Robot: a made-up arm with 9 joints. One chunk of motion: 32 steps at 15 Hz.
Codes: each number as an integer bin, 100 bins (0 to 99) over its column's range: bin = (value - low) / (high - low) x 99, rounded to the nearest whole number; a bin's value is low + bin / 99 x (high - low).
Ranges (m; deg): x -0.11..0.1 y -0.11..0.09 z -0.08..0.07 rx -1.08..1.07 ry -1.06..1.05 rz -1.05..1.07
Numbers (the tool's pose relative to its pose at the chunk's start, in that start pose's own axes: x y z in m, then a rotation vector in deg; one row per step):
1: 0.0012 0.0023 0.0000 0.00 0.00 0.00
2: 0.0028 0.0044 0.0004 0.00 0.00 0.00
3: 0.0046 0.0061 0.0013 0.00 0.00 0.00
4: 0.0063 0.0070 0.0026 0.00 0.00 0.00
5: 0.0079 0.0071 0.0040 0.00 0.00 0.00
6: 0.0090 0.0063 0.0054 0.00 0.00 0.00
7: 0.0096 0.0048 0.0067 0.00 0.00 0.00
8: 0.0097 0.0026 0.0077 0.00 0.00 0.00
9: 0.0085 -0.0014 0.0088 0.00 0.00 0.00
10: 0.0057 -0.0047 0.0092 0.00 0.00 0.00
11: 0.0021 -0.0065 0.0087 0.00 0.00 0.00
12: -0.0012 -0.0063 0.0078 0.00 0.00 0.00
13: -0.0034 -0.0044 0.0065 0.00 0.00 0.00
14: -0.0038 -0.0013 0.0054 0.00 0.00 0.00
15: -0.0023 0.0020 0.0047 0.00 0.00 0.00
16: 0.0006 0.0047 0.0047 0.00 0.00 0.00
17: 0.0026 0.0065 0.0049 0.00 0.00 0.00
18: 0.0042 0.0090 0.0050 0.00 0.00 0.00
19: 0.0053 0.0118 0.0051 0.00 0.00 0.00
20: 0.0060 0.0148 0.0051 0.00 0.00 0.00
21: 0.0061 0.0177 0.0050 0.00 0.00 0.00
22: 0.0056 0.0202 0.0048 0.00 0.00 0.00
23: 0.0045 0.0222 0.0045 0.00 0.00 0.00
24: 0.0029 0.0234 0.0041 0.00 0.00 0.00
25: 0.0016 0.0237 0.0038 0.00 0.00 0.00
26: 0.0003 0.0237 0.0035 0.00 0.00 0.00
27: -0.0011 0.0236 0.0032 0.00 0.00 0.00
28: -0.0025 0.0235 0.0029 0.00 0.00 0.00
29: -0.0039 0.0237 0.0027 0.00 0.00 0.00
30: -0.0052 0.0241 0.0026 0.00 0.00 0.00
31: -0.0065 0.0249 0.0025 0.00 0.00 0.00
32: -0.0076 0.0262 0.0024 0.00 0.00 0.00
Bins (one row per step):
1: 52 56 53 50 50 49
2: 53 57 53 50 50 49
3: 54 57 54 50 50 49
4: 55 58 55 50 50 49
5: 56 58 55 50 50 49
6: 56 58 56 50 50 49
7: 56 57 57 50 50 49
8: 56 56 58 50 50 49
9: 56 54 59 50 50 49
10: 55 52 59 50 50 49
11: 53 51 59 50 50 49
12: 51 51 58 50 50 49
13: 50 52 57 50 50 49
14: 50 54 56 50 50 49
15: 51 55 56 50 50 49
16: 52 57 56 50 50 49
17: 53 58 56 50 50 49
18: 54 59 56 50 50 49
19: 54 60 56 50 50 49
20: 55 62 56 50 50 49
21: 55 63 56 50 50 49
22: 54 64 56 50 50 49
23: 54 65 56 50 50 49
24: 53 66 56 50 50 49
25: 53 66 55 50 50 49
26: 52 66 55 50 50 49
27: 51 66 55 50 50 49
28: 51 66 55 50 50 49
29: 50 66 55 50 50 49
30: 49 66 55 50 50 49
31: 49 67 54 50 50 49
32: 48 67 54 50 50 49

